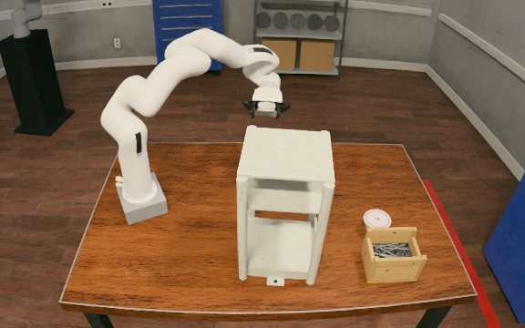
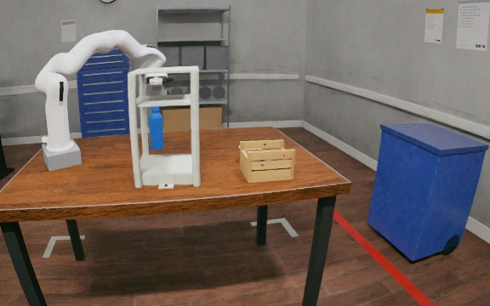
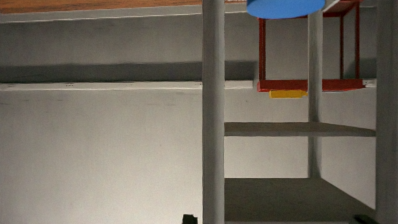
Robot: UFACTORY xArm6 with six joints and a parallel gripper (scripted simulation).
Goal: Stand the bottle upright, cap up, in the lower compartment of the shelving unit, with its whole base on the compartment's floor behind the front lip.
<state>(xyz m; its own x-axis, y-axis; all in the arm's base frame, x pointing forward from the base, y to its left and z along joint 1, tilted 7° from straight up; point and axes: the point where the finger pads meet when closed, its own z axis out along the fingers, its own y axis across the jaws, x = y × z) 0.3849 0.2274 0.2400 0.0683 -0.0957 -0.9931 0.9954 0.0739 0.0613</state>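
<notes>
Right now the blue bottle is 18 cm below my hand. From my hand the other things lie so: shelving unit 31 cm to the right, 12 cm below, 10 cm ahead; white round disc 41 cm ahead, 27 cm below, 18 cm to the right; wooden crate 45 cm ahead, 33 cm to the right, 26 cm below.
</notes>
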